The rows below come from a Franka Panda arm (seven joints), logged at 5 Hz.
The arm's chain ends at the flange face. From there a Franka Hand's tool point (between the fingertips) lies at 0.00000 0.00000 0.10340 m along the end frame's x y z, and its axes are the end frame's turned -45 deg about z.
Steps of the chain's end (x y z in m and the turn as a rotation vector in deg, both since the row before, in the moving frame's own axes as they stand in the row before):
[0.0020 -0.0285 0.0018 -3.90 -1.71 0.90]
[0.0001 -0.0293 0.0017 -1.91 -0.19 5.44]
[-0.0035 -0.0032 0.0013 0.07 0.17 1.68]
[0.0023 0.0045 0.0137 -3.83 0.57 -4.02]
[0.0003 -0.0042 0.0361 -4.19 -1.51 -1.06]
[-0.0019 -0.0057 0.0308 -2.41 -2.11 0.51]
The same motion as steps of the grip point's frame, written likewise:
[0.0144 -0.0160 0.0015 -1.55 -3.97 0.90]
[0.0180 -0.0186 0.0016 -1.22 -1.48 5.44]
[0.0001 -0.0046 0.0013 -0.07 0.17 1.68]
[-0.0055 0.0106 0.0135 -3.11 -2.31 -4.02]
[-0.0041 0.0007 0.0358 -1.90 -4.03 -1.06]
[-0.0031 -0.0050 0.0306 -0.21 -3.20 0.51]

